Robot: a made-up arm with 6 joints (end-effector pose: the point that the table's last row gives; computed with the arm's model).
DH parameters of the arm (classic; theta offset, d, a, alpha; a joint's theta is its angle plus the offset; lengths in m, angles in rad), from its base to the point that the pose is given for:
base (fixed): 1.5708 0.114 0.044 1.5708
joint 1: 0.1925 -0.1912 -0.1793 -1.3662
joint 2: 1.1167 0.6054 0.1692 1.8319
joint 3: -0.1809 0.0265 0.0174 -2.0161
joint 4: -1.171 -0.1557 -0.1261 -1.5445
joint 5: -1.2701 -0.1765 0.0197 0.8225
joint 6: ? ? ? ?
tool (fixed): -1.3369 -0.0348 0 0
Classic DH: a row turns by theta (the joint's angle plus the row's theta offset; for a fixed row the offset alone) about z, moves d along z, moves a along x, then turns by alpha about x.
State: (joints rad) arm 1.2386 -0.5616 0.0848 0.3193 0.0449 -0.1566
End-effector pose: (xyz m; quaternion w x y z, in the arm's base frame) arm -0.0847 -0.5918 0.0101 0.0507 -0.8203 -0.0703 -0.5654
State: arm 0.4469 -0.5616 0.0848 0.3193 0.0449 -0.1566
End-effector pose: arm -0.0847 -0.4767 0.4935 0.2695 0.7764 0.2829 0.4946
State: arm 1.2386 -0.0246 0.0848 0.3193 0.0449 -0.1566
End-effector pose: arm -0.0758 -0.5912 0.0011 0.0955 -0.6402 -0.0800 -0.7581
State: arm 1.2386 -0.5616 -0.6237 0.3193 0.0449 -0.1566
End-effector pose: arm -0.0657 -0.6846 0.0792 0.2656 0.6980 0.0950 0.6582
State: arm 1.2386 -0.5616 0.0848 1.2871 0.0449 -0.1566
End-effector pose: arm 0.0402 -0.5767 0.1385 0.0432 -0.4610 -0.1297 -0.8768
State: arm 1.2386 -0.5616 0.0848 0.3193 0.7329 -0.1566
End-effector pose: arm -0.0535 -0.5602 0.1240 0.1687 0.7831 0.3230 0.5039
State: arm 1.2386 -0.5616 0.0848 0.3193 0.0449 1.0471
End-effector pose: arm -0.1658 -0.4809 0.0799 0.5022 0.6151 0.1222 0.5954
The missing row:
joint 6: -0.1021 0.0963 0.1335 2.2856
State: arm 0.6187 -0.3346 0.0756 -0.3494 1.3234 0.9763
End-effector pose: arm -0.2023 -0.3216 0.3844 0.6001 0.1673 0.7557 0.2021
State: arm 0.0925 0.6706 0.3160 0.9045 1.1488 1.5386
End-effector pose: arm -0.2042 -0.2542 0.4820 0.4617 -0.6255 0.0046 0.6289
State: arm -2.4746 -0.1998 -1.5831 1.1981 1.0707 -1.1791
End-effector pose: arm -0.1744 0.4049 -0.3858 0.0842 -0.7945 0.4755 -0.3682
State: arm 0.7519 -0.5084 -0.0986 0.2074 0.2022 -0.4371
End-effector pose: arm -0.0681 -0.5998 0.3383 0.1493 0.8290 0.2266 0.4890
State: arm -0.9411 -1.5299 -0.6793 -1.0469 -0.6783 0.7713
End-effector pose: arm -0.1537 0.3704 0.4558 0.9147 -0.2745 -0.2882 -0.0703
